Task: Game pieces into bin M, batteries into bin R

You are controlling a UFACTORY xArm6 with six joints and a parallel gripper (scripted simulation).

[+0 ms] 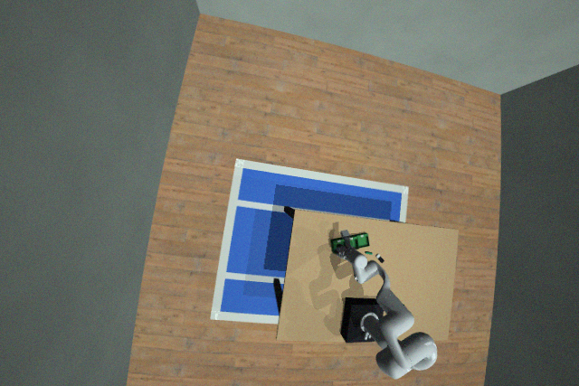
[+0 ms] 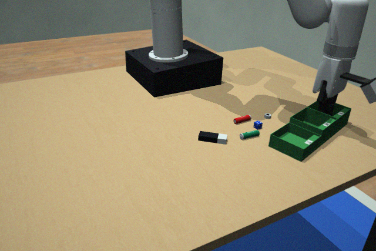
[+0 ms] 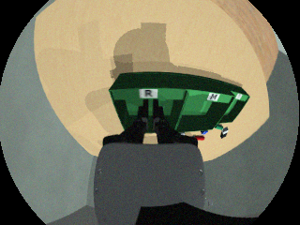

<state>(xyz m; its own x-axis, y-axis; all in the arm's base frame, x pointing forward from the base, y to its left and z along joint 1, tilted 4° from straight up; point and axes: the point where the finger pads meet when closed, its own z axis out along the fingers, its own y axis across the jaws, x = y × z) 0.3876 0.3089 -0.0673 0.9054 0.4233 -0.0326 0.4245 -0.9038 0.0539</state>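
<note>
My gripper is now 2 cm past the blue die, 18 cm to the left of it and 3 cm above it. Also, from my hand: grey nut (6 cm behind, 13 cm to the right, 3 cm below); then three joined green bins (4 cm ahead, 7 cm to the right, 1 cm below); then red battery (6 cm behind, 21 cm to the right, 3 cm below).
</note>
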